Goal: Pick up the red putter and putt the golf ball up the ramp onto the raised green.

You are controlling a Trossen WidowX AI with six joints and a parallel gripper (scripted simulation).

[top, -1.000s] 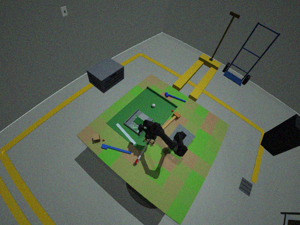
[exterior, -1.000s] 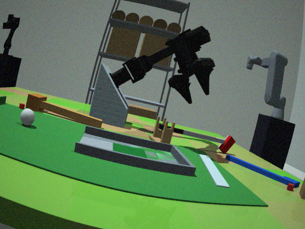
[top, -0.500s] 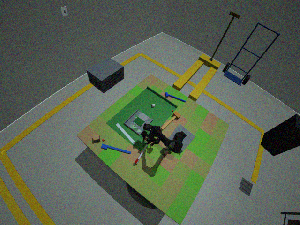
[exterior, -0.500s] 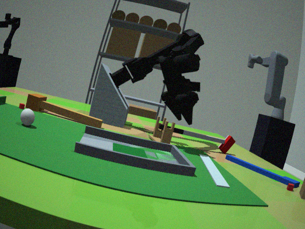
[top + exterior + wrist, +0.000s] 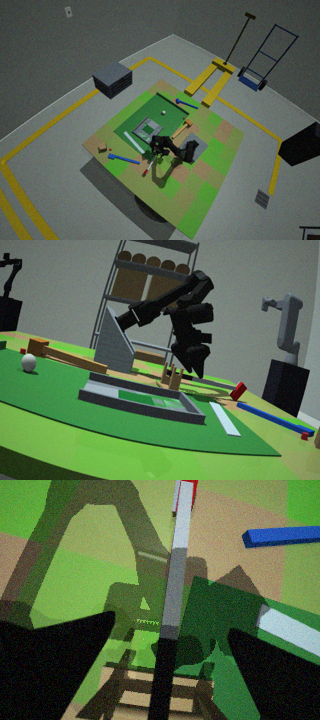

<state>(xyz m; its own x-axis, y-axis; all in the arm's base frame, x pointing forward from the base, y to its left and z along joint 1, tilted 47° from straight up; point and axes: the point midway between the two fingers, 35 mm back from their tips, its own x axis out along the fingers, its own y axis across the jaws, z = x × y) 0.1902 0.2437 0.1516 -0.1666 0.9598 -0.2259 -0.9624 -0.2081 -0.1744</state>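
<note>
Now: gripper tip 2 cm short of the wooden rack, 7 cm to the left of it and 2 cm above it. Round my gripper tip: white strip: 25 cm ahead, 5 cm to the left, 5 cm below; then white golf ball: 30 cm ahead, 43 cm to the right, 3 cm below; then wooden block: 40 cm ahead, 31 cm to the left, 3 cm below.
</note>
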